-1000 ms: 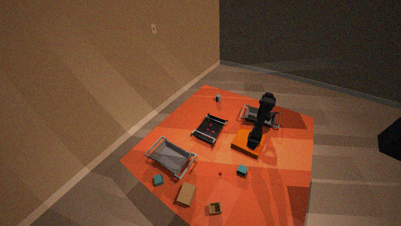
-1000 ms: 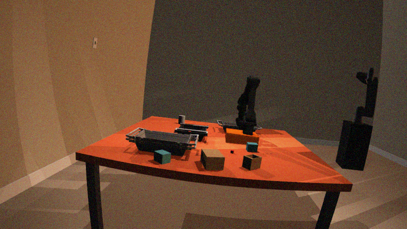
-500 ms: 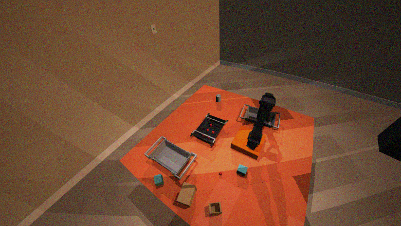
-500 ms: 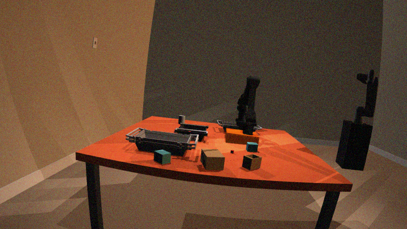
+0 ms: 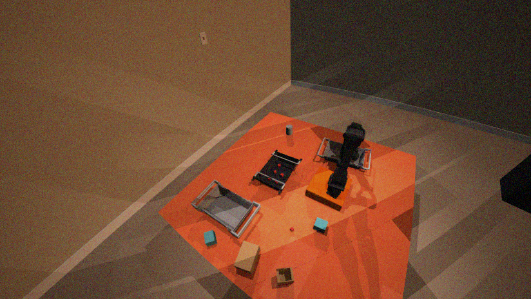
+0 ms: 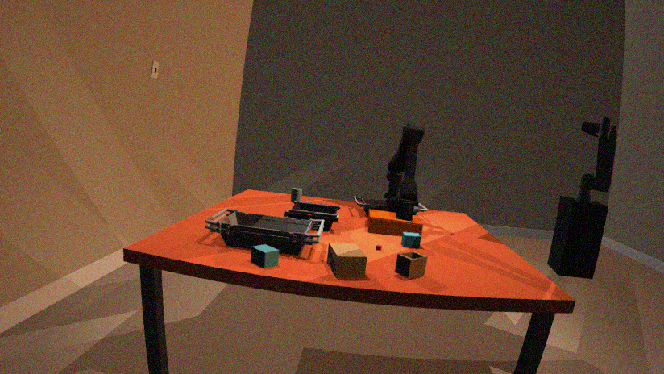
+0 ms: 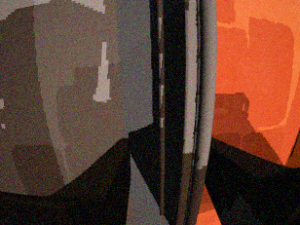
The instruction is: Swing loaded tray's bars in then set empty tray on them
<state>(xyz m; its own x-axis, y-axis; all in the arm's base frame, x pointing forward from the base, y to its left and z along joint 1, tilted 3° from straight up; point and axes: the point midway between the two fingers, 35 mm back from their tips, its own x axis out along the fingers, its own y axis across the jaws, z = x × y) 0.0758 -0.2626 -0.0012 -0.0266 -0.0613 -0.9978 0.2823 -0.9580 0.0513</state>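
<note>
The grey tray lies 2 cm ahead of my gripper tip, 8 cm to the right of it and 3 cm above it. Round my gripper tip: open box (14 cm behind, 76 cm to the left).
</note>
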